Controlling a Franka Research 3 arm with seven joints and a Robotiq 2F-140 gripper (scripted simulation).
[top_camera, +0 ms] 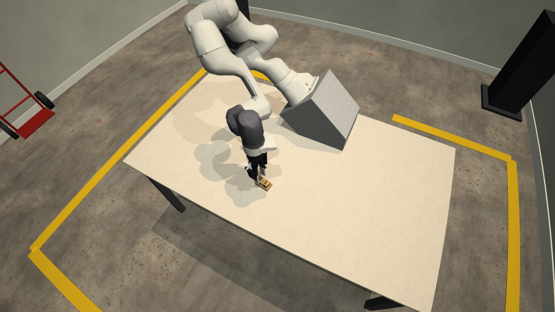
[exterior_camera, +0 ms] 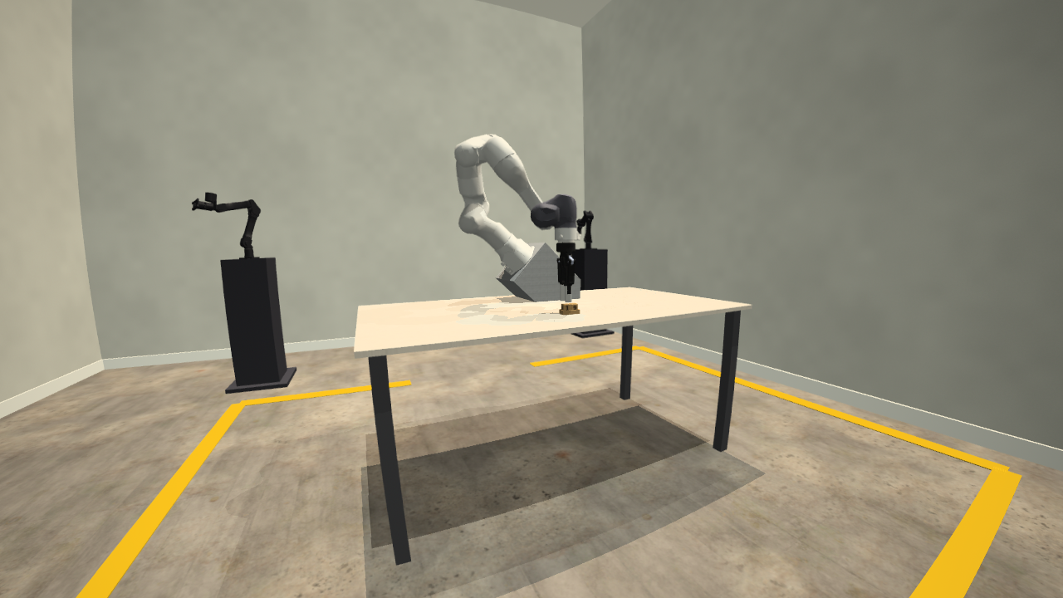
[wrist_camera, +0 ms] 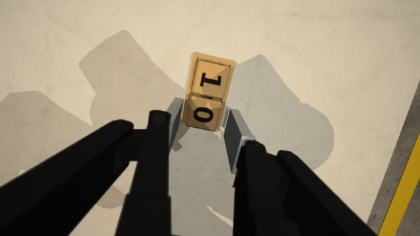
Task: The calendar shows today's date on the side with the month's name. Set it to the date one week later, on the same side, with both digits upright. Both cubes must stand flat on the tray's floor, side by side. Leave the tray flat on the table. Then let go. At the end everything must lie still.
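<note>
Now: the wooden digit cube 6 cm below my hand. From my hand the other things lie so: wooden tray (7 cm below, 2 cm to the left).
</note>
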